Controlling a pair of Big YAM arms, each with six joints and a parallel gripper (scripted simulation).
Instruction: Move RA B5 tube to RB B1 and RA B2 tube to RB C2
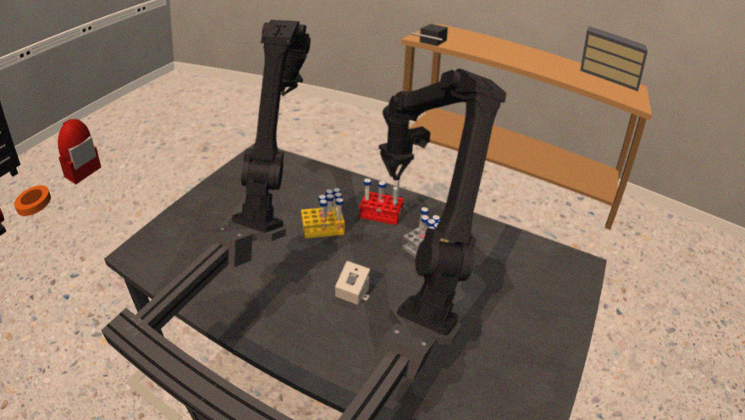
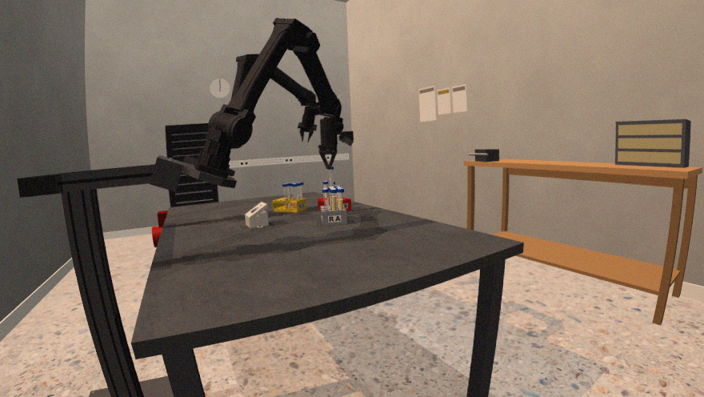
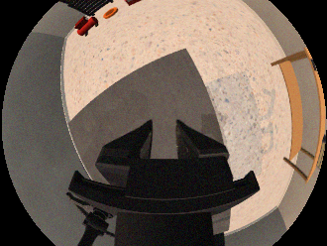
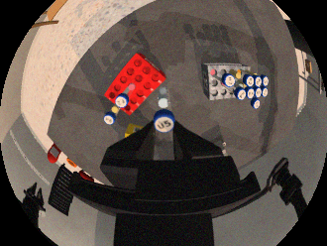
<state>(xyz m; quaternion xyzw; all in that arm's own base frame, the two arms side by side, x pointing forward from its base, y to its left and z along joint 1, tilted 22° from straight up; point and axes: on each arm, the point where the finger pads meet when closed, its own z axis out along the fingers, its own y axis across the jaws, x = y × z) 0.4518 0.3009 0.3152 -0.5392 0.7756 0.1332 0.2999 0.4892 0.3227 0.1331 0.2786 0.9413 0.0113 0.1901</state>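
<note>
Right now my right hand is 3 cm short of the red rack, 6 cm to the right of it and 17 cm above it.
</note>
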